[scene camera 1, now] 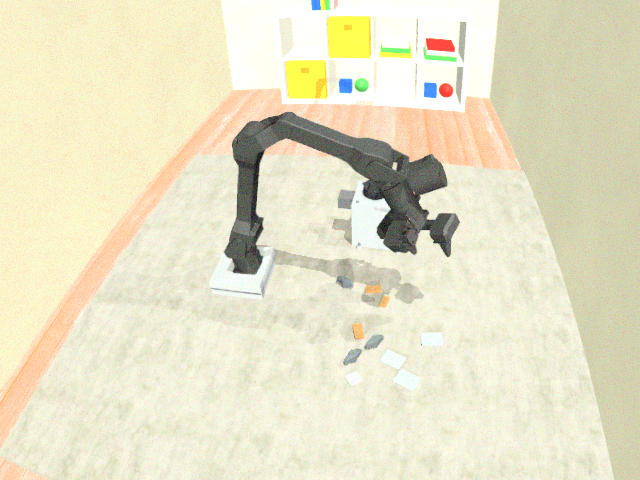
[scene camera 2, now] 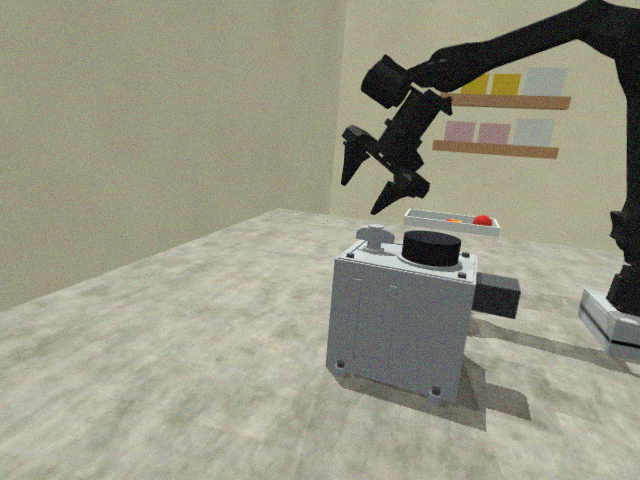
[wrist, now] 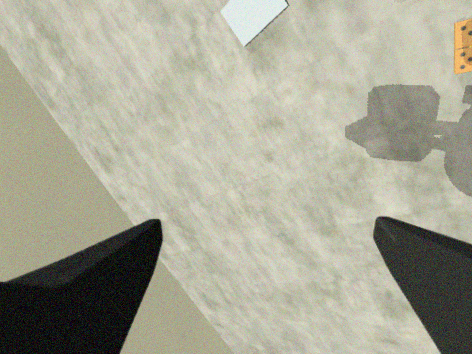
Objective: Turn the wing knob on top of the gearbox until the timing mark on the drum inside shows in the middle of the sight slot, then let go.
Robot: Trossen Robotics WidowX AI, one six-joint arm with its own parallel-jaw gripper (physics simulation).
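Frame: origin at the arm's base, x ahead, y left, z up, level; millimetres.
Seen in the pictures: gripper, between the fingertips: (scene camera 1: 432,254) (scene camera 2: 357,199) (wrist: 267,228); arm's base, origin of its link: (scene camera 1: 248,265) (scene camera 2: 637,310).
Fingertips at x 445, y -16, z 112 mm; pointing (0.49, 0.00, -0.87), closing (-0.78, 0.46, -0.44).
Note:
Offsets run from my fingertips to a thing's top centre. "pt": to the spot under its first point.
The pale grey gearbox @[dx -156, dy +245, dz +12 mm] (scene camera 1: 366,227) (scene camera 2: 398,325) stands upright on the table top. Its grey wing knob @[dx -88, dy +243, dz +8 mm] (scene camera 2: 375,236) is on the top in scene camera 2, beside a round black cap @[pt dx -158, dy +276, dz -2 mm] (scene camera 2: 431,249) (scene camera 1: 371,190); the arm hides the knob in scene camera 1. A dark block @[pt dx -231, dy +269, dz -43 mm] (scene camera 2: 496,295) (scene camera 1: 345,199) sticks out from the gearbox's side. My gripper (scene camera 1: 430,253) (scene camera 2: 358,198) (wrist: 267,228) is open and empty, its fingers spread wide, pointing down at a slant. It is above the table, apart from the knob and higher than it. The sight slot and timing mark cannot be made out.
Orange pieces (scene camera 1: 373,289) (wrist: 464,47), dark grey pieces @[dx -103, dy -141, dz -132 mm] (scene camera 1: 374,341) and white tiles @[dx +26, dy -107, dz -157 mm] (scene camera 1: 432,338) (wrist: 254,19) lie on the table in front of the gearbox. A white tray (scene camera 2: 439,225) with a red ball (scene camera 2: 482,220) stands beyond the gearbox in scene camera 2.

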